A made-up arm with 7 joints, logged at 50 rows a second.
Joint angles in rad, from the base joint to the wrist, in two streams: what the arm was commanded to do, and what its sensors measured. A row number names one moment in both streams.
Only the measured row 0 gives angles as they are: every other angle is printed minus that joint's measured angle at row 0.
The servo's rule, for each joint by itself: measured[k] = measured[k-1] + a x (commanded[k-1-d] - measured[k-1]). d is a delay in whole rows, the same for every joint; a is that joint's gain. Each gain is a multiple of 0.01, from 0.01 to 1. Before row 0 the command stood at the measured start. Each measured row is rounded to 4 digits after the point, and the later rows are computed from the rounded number. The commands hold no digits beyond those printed.
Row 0, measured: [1.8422, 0.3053, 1.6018, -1.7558, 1.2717, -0.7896, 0.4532]
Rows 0 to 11, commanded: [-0.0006, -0.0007, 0.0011, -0.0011, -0.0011, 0.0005, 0.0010]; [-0.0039, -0.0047, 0.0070, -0.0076, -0.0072, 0.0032, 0.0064]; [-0.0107, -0.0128, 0.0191, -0.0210, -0.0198, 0.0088, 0.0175]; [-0.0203, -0.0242, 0.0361, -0.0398, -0.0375, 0.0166, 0.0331]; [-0.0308, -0.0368, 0.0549, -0.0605, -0.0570, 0.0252, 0.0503]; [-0.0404, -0.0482, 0.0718, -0.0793, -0.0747, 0.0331, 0.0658]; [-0.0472, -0.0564, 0.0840, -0.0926, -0.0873, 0.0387, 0.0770]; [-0.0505, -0.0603, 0.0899, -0.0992, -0.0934, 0.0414, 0.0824]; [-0.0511, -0.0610, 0.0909, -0.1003, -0.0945, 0.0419, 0.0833]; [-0.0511, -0.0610, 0.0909, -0.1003, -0.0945, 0.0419, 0.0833]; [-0.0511, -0.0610, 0.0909, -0.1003, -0.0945, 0.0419, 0.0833]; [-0.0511, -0.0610, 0.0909, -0.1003, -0.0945, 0.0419, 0.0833]
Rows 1 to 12, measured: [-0.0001, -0.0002, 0.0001, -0.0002, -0.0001, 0.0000, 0.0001]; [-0.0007, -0.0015, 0.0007, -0.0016, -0.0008, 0.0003, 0.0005]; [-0.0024, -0.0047, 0.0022, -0.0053, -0.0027, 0.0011, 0.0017]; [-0.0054, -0.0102, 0.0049, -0.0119, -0.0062, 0.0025, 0.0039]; [-0.0097, -0.0176, 0.0089, -0.0211, -0.0113, 0.0045, 0.0071]; [-0.0149, -0.0262, 0.0139, -0.0322, -0.0176, 0.0071, 0.0112]; [-0.0204, -0.0347, 0.0195, -0.0437, -0.0246, 0.0099, 0.0158]; [-0.0255, -0.0419, 0.0251, -0.0542, -0.0315, 0.0127, 0.0205]; [-0.0299, -0.0472, 0.0304, -0.0630, -0.0378, 0.0153, 0.0249]; [-0.0335, -0.0511, 0.0352, -0.0701, -0.0435, 0.0177, 0.0290]; [-0.0365, -0.0539, 0.0397, -0.0758, -0.0486, 0.0199, 0.0328]; [-0.0390, -0.0559, 0.0438, -0.0805, -0.0532, 0.0219, 0.0363]
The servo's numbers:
d 0
a 0.17 0.28 0.08 0.19 0.10 0.09 0.07

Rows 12 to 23, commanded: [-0.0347, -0.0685, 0.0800, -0.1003, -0.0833, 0.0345, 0.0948]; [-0.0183, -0.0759, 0.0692, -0.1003, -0.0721, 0.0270, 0.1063]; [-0.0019, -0.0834, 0.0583, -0.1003, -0.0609, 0.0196, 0.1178]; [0.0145, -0.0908, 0.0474, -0.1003, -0.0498, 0.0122, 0.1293]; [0.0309, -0.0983, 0.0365, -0.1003, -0.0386, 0.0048, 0.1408]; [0.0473, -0.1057, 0.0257, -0.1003, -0.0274, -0.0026, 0.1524]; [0.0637, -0.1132, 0.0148, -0.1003, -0.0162, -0.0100, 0.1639]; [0.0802, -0.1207, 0.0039, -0.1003, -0.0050, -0.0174, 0.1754]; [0.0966, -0.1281, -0.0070, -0.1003, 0.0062, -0.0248, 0.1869]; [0.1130, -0.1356, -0.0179, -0.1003, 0.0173, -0.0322, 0.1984]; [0.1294, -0.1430, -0.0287, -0.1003, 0.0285, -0.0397, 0.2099]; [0.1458, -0.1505, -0.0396, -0.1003, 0.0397, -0.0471, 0.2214]
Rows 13 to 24, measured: [-0.0383, -0.0594, 0.0467, -0.0843, -0.0562, 0.0230, 0.0404]; [-0.0349, -0.0640, 0.0485, -0.0873, -0.0578, 0.0234, 0.0450]; [-0.0293, -0.0694, 0.0493, -0.0898, -0.0581, 0.0231, 0.0501]; [-0.0219, -0.0754, 0.0491, -0.0918, -0.0573, 0.0221, 0.0556]; [-0.0129, -0.0818, 0.0481, -0.0934, -0.0554, 0.0205, 0.0616]; [-0.0027, -0.0885, 0.0463, -0.0947, -0.0526, 0.0184, 0.0680]; [0.0086, -0.0954, 0.0438, -0.0958, -0.0490, 0.0158, 0.0747]; [0.0208, -0.1025, 0.0406, -0.0967, -0.0446, 0.0128, 0.0817]; [0.0337, -0.1097, 0.0368, -0.0974, -0.0395, 0.0094, 0.0891]; [0.0472, -0.1170, 0.0324, -0.0980, -0.0338, 0.0057, 0.0968]; [0.0612, -0.1243, 0.0275, -0.0984, -0.0276, 0.0016, 0.1047]; [0.0756, -0.1316, 0.0221, -0.0988, -0.0209, -0.0028, 0.1129]
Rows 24 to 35, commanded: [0.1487, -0.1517, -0.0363, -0.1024, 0.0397, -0.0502, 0.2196]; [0.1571, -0.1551, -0.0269, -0.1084, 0.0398, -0.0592, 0.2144]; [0.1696, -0.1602, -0.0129, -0.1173, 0.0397, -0.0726, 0.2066]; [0.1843, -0.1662, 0.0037, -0.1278, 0.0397, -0.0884, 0.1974]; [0.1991, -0.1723, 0.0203, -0.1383, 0.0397, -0.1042, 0.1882]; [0.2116, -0.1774, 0.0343, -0.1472, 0.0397, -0.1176, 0.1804]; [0.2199, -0.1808, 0.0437, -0.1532, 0.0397, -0.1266, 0.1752]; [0.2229, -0.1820, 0.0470, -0.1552, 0.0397, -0.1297, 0.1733]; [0.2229, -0.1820, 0.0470, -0.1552, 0.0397, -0.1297, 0.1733]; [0.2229, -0.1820, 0.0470, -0.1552, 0.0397, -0.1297, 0.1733]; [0.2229, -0.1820, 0.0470, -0.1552, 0.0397, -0.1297, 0.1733]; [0.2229, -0.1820, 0.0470, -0.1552, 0.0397, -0.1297, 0.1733]
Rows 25 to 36, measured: [0.0880, -0.1372, 0.0174, -0.0995, -0.0148, -0.0071, 0.1204]; [0.0997, -0.1422, 0.0139, -0.1012, -0.0093, -0.0118, 0.1270]; [0.1116, -0.1472, 0.0118, -0.1043, -0.0044, -0.0173, 0.1326]; [0.1240, -0.1525, 0.0112, -0.1088, 0.0000, -0.0237, 0.1371]; [0.1368, -0.1580, 0.0119, -0.1144, 0.0040, -0.0309, 0.1407]; [0.1495, -0.1634, 0.0137, -0.1206, 0.0076, -0.0387, 0.1435]; [0.1615, -0.1683, 0.0161, -0.1268, 0.0108, -0.0466, 0.1457]; [0.1719, -0.1721, 0.0186, -0.1322, 0.0137, -0.0541, 0.1476]; [0.1806, -0.1749, 0.0209, -0.1366, 0.0163, -0.0609, 0.1494]; [0.1878, -0.1769, 0.0230, -0.1401, 0.0186, -0.0671, 0.1511]; [0.1938, -0.1783, 0.0249, -0.1430, 0.0207, -0.0727, 0.1527]; [0.1987, -0.1793, 0.0267, -0.1453, 0.0226, -0.0778, 0.1541]
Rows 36 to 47, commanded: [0.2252, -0.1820, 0.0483, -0.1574, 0.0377, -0.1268, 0.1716]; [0.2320, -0.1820, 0.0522, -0.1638, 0.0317, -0.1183, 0.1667]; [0.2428, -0.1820, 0.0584, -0.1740, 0.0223, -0.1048, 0.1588]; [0.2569, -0.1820, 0.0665, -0.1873, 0.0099, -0.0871, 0.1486]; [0.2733, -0.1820, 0.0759, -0.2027, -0.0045, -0.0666, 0.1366]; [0.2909, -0.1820, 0.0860, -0.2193, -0.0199, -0.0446, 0.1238]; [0.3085, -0.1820, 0.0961, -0.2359, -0.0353, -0.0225, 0.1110]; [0.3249, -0.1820, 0.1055, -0.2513, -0.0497, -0.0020, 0.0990]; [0.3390, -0.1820, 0.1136, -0.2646, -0.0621, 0.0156, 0.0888]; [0.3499, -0.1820, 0.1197, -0.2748, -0.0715, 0.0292, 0.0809]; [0.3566, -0.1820, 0.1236, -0.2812, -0.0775, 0.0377, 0.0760]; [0.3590, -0.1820, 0.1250, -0.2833, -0.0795, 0.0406, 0.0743]
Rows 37 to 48, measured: [0.2032, -0.1801, 0.0284, -0.1476, 0.0241, -0.0822, 0.1553]; [0.2081, -0.1806, 0.0303, -0.1507, 0.0249, -0.0854, 0.1561]; [0.2140, -0.1810, 0.0325, -0.1551, 0.0246, -0.0871, 0.1563]; [0.2213, -0.1813, 0.0352, -0.1612, 0.0231, -0.0871, 0.1558]; [0.2301, -0.1815, 0.0385, -0.1691, 0.0203, -0.0853, 0.1545]; [0.2404, -0.1816, 0.0423, -0.1786, 0.0163, -0.0816, 0.1524]; [0.2520, -0.1817, 0.0466, -0.1895, 0.0111, -0.0763, 0.1495]; [0.2644, -0.1818, 0.0513, -0.2012, 0.0050, -0.0696, 0.1460]; [0.2771, -0.1819, 0.0563, -0.2132, -0.0017, -0.0619, 0.1420]; [0.2895, -0.1819, 0.0614, -0.2249, -0.0087, -0.0537, 0.1377]; [0.3009, -0.1819, 0.0664, -0.2356, -0.0156, -0.0455, 0.1334]; [0.3108, -0.1819, 0.0711, -0.2447, -0.0220, -0.0378, 0.1293]
